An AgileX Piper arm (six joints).
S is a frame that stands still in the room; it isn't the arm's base.
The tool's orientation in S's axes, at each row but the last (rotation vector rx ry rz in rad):
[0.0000 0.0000 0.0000]
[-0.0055 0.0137 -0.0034]
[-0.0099 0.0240 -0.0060]
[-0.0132 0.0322 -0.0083]
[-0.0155 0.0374 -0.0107]
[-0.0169 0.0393 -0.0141]
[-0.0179 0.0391 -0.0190]
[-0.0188 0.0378 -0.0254]
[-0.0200 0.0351 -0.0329]
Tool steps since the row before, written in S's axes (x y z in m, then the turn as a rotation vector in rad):
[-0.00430 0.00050 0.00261 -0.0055 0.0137 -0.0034]
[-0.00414 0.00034 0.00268 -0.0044 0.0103 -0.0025]
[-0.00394 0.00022 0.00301 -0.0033 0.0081 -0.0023]
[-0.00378 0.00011 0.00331 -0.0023 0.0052 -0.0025]
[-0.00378 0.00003 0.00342 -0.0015 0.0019 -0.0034]
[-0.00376 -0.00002 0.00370 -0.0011 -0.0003 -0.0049]
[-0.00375 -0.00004 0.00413 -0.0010 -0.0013 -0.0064]
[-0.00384 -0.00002 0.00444 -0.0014 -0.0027 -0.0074]
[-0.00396 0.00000 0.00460 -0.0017 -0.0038 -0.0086]
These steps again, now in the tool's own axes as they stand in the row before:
[-0.00430 0.00050 0.00261 -0.0055 0.0137 -0.0034]
[-0.00418 0.00031 0.00262 -0.0044 0.0103 -0.0025]
[-0.00401 0.00017 0.00292 -0.0033 0.0081 -0.0023]
[-0.00389 0.00004 0.00319 -0.0023 0.0052 -0.0025]
[-0.00391 -0.00006 0.00328 -0.0014 0.0019 -0.0034]
[-0.00390 -0.00014 0.00355 -0.0009 -0.0002 -0.0049]
[-0.00391 -0.00019 0.00398 -0.0007 -0.0012 -0.0065]
[-0.00400 -0.00020 0.00429 -0.0011 -0.0026 -0.0075]
[-0.00412 -0.00022 0.00446 -0.0013 -0.0037 -0.0087]

